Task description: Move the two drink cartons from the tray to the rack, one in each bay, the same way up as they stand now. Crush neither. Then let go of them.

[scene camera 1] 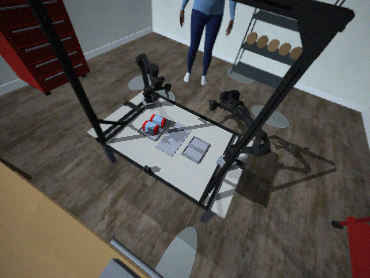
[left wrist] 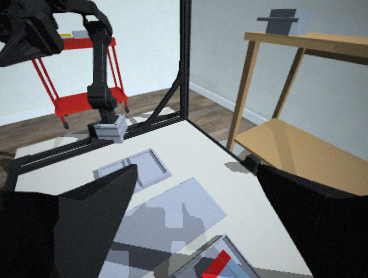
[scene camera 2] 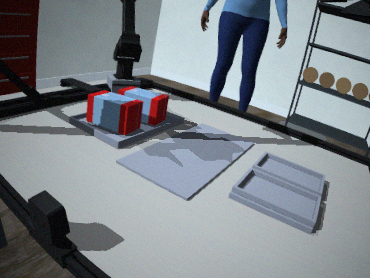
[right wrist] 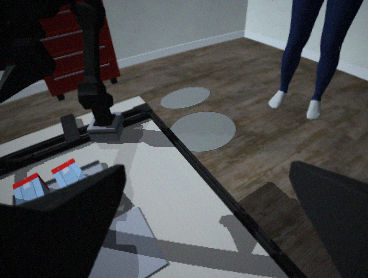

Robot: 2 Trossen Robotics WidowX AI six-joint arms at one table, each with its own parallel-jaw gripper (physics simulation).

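Places are measured from the left arm's base along level axes (x ahead, y left, z up), in centimetres.
Pixels of known places: left gripper, fingertip midpoint: (scene camera 1: 162,99) (left wrist: 198,170); right gripper, fingertip midpoint: (scene camera 1: 214,99) (scene camera 2: 331,5) (right wrist: 206,171); left arm's base at its link origin: (scene camera 1: 148,100) (scene camera 2: 123,77) (right wrist: 104,120); right arm's base at its link origin: (left wrist: 109,119).
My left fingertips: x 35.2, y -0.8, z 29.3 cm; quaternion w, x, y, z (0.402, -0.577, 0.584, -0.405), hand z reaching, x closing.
Ahead of a thing's pixels: the offset from my left fingertips to its middle. "spot": to the spot under its first point.
Two light-blue drink cartons with red ends, the nearer {dz -30.9, dx -3.6, dy -8.7 cm} (scene camera 1: 151,128) (scene camera 2: 112,112) and the farther {dz -30.9, dx -8.8, dy +0.1 cm} (scene camera 1: 159,120) (scene camera 2: 150,104), lie lengthwise side by side, a little apart, on the grey tray {dz -34.1, dx -6.1, dy -3.8 cm} (scene camera 2: 107,140). The right wrist view shows both at lower left; part of one carton {spot: dz -27.5, dx +0.7, dy -6.2 cm} (left wrist: 220,263) shows at the bottom of the left wrist view. The grey rack {dz -33.9, dx +28.6, dy +18.1 cm} (scene camera 1: 196,149) (scene camera 2: 280,183) has two shallow, empty bays. My left gripper (left wrist: 198,170) is open and empty, raised above the tray side. My right gripper (right wrist: 206,171) is open and empty, raised above the table's far edge.
A flat grey plate (scene camera 1: 172,140) (scene camera 2: 175,172) (left wrist: 192,195) lies between tray and rack. Black frame bars edge the table, with uprights at its sides. A small black block (scene camera 2: 47,215) sits on the near bar. A person (scene camera 1: 202,40) stands beyond the far edge.
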